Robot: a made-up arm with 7 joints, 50 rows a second.
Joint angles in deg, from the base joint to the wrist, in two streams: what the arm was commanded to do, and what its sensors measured. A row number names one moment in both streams.
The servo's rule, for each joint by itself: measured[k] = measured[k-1] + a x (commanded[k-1-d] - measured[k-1]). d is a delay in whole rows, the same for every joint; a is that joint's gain. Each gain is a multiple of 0.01, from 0.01 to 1. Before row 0 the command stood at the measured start. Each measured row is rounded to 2 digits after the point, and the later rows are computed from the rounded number. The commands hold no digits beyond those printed.
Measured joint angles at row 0: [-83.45, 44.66, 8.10, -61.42, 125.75, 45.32, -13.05]
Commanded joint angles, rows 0 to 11: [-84.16, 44.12, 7.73, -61.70, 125.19, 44.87, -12.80]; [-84.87, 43.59, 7.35, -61.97, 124.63, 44.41, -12.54]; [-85.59, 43.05, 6.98, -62.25, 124.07, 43.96, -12.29]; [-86.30, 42.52, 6.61, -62.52, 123.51, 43.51, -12.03]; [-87.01, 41.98, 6.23, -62.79, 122.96, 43.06, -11.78]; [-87.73, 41.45, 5.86, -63.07, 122.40, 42.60, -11.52]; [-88.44, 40.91, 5.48, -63.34, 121.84, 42.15, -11.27]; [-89.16, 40.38, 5.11, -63.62, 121.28, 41.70, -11.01]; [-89.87, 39.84, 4.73, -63.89, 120.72, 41.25, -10.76]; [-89.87, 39.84, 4.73, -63.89, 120.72, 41.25, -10.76]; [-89.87, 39.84, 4.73, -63.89, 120.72, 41.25, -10.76]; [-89.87, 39.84, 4.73, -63.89, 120.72, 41.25, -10.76]
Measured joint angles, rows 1 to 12: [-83.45, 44.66, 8.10, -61.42, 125.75, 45.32, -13.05]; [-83.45, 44.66, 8.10, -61.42, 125.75, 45.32, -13.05]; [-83.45, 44.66, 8.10, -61.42, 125.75, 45.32, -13.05]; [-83.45, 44.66, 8.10, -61.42, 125.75, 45.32, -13.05]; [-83.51, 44.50, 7.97, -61.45, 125.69, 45.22, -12.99]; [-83.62, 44.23, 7.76, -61.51, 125.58, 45.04, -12.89]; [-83.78, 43.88, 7.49, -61.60, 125.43, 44.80, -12.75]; [-83.98, 43.47, 7.19, -61.71, 125.24, 44.52, -12.58]; [-84.22, 43.02, 6.86, -61.84, 125.01, 44.20, -12.40]; [-84.50, 42.55, 6.52, -61.99, 124.75, 43.85, -12.20]; [-84.82, 42.06, 6.17, -62.15, 124.46, 43.48, -11.99]; [-85.17, 41.56, 5.81, -62.33, 124.14, 43.09, -11.76]
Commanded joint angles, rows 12 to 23: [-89.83, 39.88, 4.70, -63.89, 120.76, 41.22, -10.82]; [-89.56, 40.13, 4.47, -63.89, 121.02, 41.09, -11.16]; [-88.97, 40.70, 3.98, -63.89, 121.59, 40.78, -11.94]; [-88.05, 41.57, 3.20, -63.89, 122.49, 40.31, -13.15]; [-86.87, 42.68, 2.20, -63.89, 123.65, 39.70, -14.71]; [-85.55, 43.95, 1.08, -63.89, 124.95, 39.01, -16.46]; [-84.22, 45.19, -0.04, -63.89, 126.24, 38.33, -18.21]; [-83.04, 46.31, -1.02, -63.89, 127.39, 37.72, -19.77]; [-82.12, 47.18, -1.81, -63.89, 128.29, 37.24, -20.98]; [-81.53, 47.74, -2.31, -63.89, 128.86, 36.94, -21.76]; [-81.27, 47.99, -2.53, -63.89, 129.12, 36.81, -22.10]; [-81.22, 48.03, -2.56, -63.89, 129.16, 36.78, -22.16]
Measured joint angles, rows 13 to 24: [-85.55, 41.04, 5.44, -62.52, 123.80, 42.69, -11.53]; [-85.90, 40.68, 5.20, -62.68, 123.49, 42.37, -11.35]; [-86.22, 40.43, 5.04, -62.83, 123.21, 42.12, -11.21]; [-86.51, 40.25, 4.93, -62.96, 122.96, 41.93, -11.11]; [-86.78, 40.14, 4.85, -63.07, 122.74, 41.77, -11.04]; [-87.00, 40.14, 4.72, -63.17, 122.57, 41.62, -11.07]; [-87.16, 40.31, 4.47, -63.26, 122.47, 41.44, -11.27]; [-87.23, 40.69, 4.04, -63.34, 122.47, 41.19, -11.70]; [-87.20, 41.29, 3.41, -63.41, 122.59, 40.86, -12.39]; [-87.07, 42.09, 2.62, -63.47, 122.83, 40.45, -13.33]; [-86.84, 43.02, 1.72, -63.52, 123.17, 39.98, -14.45]; [-86.54, 44.01, 0.79, -63.56, 123.59, 39.48, -15.67]
